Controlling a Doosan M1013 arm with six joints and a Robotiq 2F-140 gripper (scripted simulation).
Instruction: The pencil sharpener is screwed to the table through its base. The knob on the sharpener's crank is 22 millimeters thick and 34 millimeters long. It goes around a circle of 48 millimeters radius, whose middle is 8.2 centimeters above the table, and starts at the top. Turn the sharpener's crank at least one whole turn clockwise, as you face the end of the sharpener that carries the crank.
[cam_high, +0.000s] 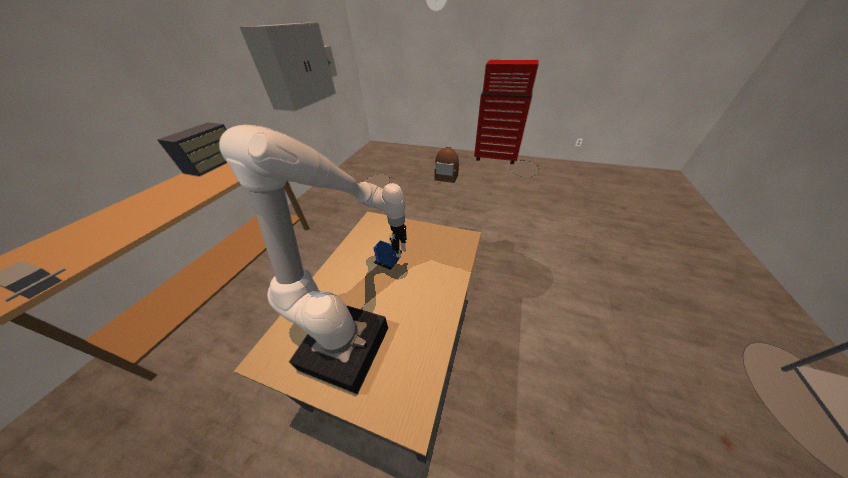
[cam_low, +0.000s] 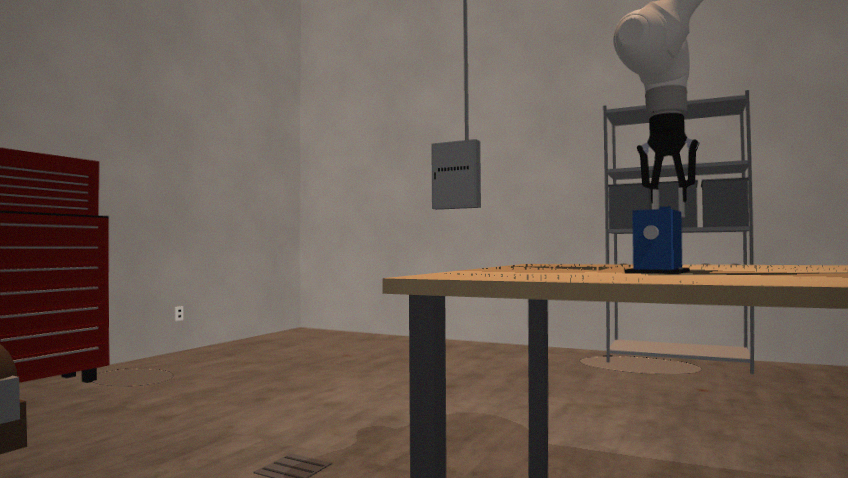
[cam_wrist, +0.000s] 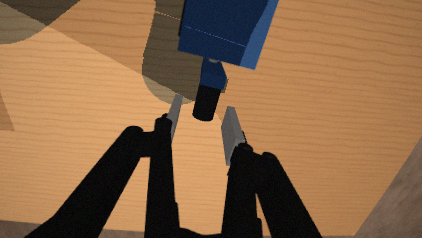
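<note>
Now: the sharpener crank 30 mm below my hand and 20 mm to the left of it.
</note>
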